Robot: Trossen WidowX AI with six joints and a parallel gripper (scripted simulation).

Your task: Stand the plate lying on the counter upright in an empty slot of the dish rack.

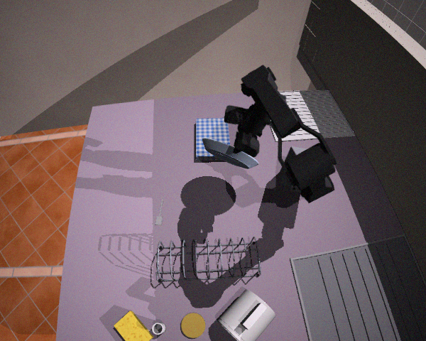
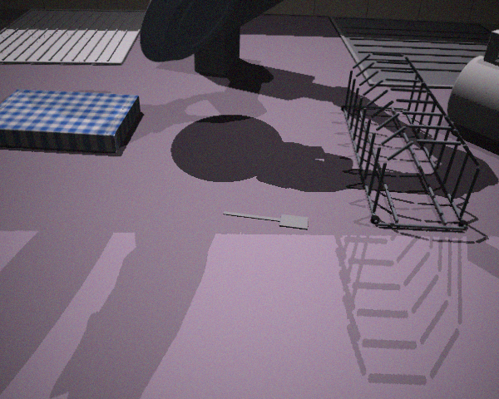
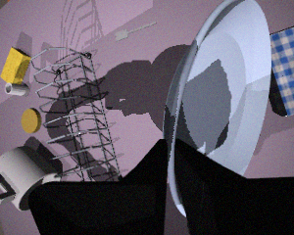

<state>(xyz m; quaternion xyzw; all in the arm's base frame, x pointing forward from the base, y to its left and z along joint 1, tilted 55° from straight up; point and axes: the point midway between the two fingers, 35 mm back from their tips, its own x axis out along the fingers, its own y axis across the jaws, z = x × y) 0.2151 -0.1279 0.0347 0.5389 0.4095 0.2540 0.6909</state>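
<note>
The pale blue plate lies 110 mm below my hand, 30 mm to the right of it and 30 mm ahead of it. Also, from my hand: yellow disc: 470 mm to the left, 280 mm below, 110 mm ahead; small spatula: 290 mm below, 260 mm ahead, 110 mm to the left; white toaster: 450 mm to the left, 230 mm below, 40 mm behind.
</note>
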